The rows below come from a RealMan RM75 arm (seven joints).
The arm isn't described. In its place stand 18 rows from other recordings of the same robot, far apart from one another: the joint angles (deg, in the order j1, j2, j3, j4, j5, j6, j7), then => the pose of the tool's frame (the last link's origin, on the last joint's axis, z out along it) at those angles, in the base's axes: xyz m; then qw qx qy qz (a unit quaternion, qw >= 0).
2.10, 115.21, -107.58, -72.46, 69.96, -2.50, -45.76 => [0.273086 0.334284 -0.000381 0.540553 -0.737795 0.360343 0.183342]
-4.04, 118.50, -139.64, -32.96, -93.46, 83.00, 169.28 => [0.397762 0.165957 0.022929 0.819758 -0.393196 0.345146 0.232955]
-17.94, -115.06, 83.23, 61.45, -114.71, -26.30, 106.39 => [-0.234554 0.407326 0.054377 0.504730 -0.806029 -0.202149 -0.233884]
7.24, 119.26, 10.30, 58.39, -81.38, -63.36, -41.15 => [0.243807 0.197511 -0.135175 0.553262 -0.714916 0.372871 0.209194]
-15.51, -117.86, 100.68, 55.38, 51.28, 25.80, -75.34 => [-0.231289 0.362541 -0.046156 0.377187 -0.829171 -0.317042 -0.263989]
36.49, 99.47, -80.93, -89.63, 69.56, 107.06, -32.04 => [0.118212 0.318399 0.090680 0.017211 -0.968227 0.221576 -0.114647]
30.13, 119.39, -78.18, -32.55, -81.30, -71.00, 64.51 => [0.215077 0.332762 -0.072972 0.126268 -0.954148 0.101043 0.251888]
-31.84, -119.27, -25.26, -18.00, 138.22, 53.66, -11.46 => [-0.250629 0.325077 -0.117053 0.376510 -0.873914 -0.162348 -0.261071]
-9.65, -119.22, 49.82, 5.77, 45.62, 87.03, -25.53 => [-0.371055 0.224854 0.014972 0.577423 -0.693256 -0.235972 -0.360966]
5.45, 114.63, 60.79, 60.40, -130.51, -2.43, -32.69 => [0.299810 0.302379 -0.071278 0.464178 -0.828493 0.307178 0.061480]
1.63, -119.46, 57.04, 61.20, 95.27, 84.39, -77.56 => [-0.325505 0.227908 0.041590 0.263186 -0.909390 -0.237536 -0.217532]
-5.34, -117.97, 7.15, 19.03, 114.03, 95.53, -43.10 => [-0.389155 0.167927 0.017848 0.401286 -0.815398 -0.276370 -0.312596]
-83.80, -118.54, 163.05, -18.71, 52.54, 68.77, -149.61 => [-0.152344 0.440391 -0.034550 0.206027 -0.817595 -0.477989 0.246209]
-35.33, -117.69, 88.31, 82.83, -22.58, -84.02, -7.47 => [-0.161038 0.369432 0.004248 0.317193 -0.786458 -0.515121 0.124590]
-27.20, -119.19, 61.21, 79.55, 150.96, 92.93, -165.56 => [-0.247587 0.338932 0.058204 0.239667 -0.754525 -0.605913 0.078237]
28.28, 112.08, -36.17, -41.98, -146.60, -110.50, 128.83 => [0.323986 0.257796 0.047984 0.067410 0.781477 -0.620248 0.006500]
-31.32, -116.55, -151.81, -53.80, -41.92, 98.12, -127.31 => [-0.294055 0.327182 0.068774 0.115397 -0.817366 -0.549819 -0.127653]
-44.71, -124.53, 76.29, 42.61, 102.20, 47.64, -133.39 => [-0.120559 0.415551 -0.087210 0.148658 -0.849226 -0.452806 -0.227338]
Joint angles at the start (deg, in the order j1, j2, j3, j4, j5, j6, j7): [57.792, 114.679, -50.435, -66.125, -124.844, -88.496, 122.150]
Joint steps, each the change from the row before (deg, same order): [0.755, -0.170, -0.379, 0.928, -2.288, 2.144, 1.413]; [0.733, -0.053, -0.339, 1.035, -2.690, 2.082, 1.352]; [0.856, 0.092, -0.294, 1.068, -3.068, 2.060, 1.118]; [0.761, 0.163, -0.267, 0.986, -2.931, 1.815, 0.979]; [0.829, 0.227, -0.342, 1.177, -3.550, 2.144, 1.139]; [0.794, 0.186, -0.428, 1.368, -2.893, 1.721, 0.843]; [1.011, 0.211, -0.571, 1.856, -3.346, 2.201, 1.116]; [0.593, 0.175, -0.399, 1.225, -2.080, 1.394, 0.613]
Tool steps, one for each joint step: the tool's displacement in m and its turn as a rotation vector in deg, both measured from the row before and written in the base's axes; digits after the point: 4 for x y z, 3 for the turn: [0.0008, 0.0074, -0.0011, 1.665, -1.184, -2.026]; [0.0021, 0.0072, -0.0018, 1.653, -1.488, -2.096]; [0.0020, 0.0070, -0.0025, 1.724, -1.835, -1.785]; [0.0022, 0.0059, -0.0026, 1.537, -1.813, -1.525]; [0.0033, 0.0067, -0.0030, 1.858, -2.269, -1.697]; [0.0028, 0.0051, -0.0039, 1.188, -2.058, -1.265]; [0.0031, 0.0060, -0.0050, 1.410, -2.391, -1.418]; [0.0022, 0.0034, -0.0036, 0.812, -1.581, -0.756]
